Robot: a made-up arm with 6 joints.
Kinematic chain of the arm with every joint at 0, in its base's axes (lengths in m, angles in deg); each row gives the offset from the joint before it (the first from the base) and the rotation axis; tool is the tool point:
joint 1: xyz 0 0 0.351 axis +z
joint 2: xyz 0 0 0 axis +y
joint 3: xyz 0 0 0.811 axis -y
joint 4: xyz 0 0 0 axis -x
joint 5: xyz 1.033 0 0 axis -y
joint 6: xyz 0 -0.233 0 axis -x
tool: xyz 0 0 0
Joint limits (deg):
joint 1: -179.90..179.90
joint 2: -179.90..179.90
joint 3: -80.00..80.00
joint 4: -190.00..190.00
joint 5: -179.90..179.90
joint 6: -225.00..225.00
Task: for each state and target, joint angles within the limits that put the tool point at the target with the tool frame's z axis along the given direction. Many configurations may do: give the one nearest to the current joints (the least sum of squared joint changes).
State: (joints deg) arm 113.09 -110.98 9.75 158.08 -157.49 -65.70
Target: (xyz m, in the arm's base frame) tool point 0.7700 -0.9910 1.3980 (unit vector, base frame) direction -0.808 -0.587 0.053
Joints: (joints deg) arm 138.49 -82.40 33.47 185.84 -158.32 -97.24
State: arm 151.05 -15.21 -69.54 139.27 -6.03 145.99
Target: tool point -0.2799 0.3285 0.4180 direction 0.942 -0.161 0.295
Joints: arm 113.73 -32.90 -79.43 122.16 -44.83 144.82
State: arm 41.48 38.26 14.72 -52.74 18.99 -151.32
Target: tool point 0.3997 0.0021 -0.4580 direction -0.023 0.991 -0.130
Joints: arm 2.49 77.58 -21.50 -86.25 7.23 -186.04
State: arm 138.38 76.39 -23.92 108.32 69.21 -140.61
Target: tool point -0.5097 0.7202 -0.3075 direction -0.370 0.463 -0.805
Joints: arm 119.99 61.70 -31.27 110.48 80.04 -141.78
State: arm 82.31 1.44 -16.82 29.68 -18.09 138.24
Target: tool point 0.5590 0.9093 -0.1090 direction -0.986 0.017 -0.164
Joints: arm 71.01 52.53 -14.08 -3.23 4.25 113.47
